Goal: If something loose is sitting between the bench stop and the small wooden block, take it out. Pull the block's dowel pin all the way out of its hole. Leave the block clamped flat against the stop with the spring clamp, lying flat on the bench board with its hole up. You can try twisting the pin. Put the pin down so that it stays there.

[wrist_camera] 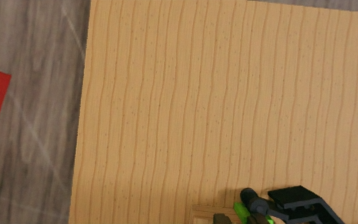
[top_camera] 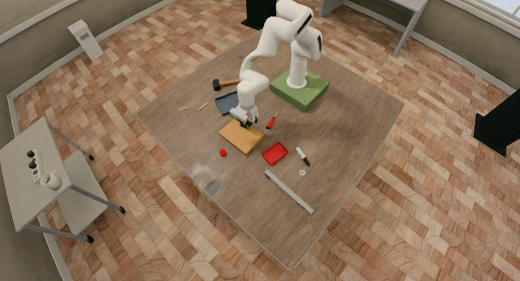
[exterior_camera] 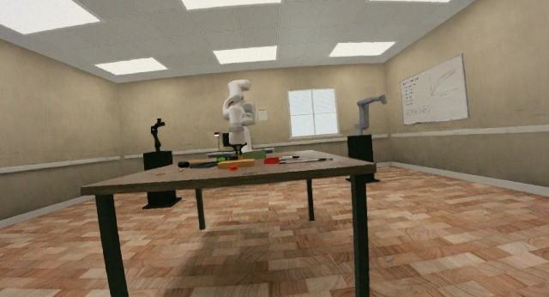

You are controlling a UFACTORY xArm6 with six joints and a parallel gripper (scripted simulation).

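The dowel pin lies 2 cm below my hand. Round my hand: tan bench board: 5 cm ahead, 1 cm to the right, 5 cm below; red cap: 20 cm ahead, 2 cm to the right, 7 cm below; small wooden block: 4 cm below.
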